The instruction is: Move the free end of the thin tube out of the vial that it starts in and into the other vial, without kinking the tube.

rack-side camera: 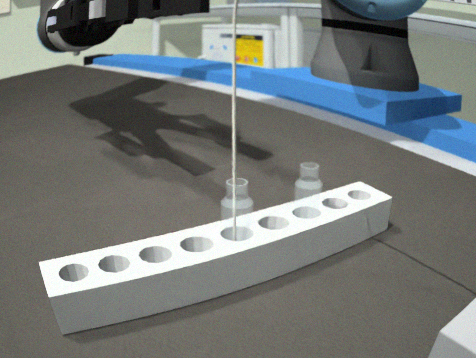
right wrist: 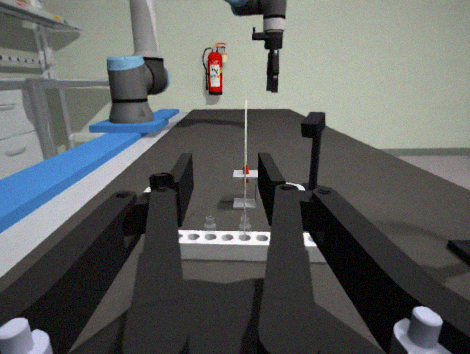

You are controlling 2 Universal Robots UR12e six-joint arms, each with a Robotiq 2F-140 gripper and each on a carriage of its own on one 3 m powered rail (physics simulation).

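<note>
The thin pale tube [rack-side camera: 234, 115] [right wrist: 245, 135] stands upright and nearly straight, its lower end inside one clear vial [rack-side camera: 227, 207] [right wrist: 242, 225]. The other clear vial [rack-side camera: 308, 187] [right wrist: 210, 220] has no tube in it. Both vials stand in holes of the white rack [rack-side camera: 200, 275] [right wrist: 225, 253], with one hole between them. My right gripper [right wrist: 225, 170] is open and empty; the rack, vials and tube show beyond its fingers. Part of it shows at the top left of the rack-side view. My left gripper [right wrist: 271, 91] hangs high beyond the rack, side-on; its finger gap is hidden.
A small stand [right wrist: 239, 203] with a red part stands behind the rack in the right wrist view. The blue rail [rack-side camera: 425, 105] [right wrist: 65, 162] runs along the table's edge. A white block [rack-side camera: 457, 332] shows at the bottom right of the rack-side view.
</note>
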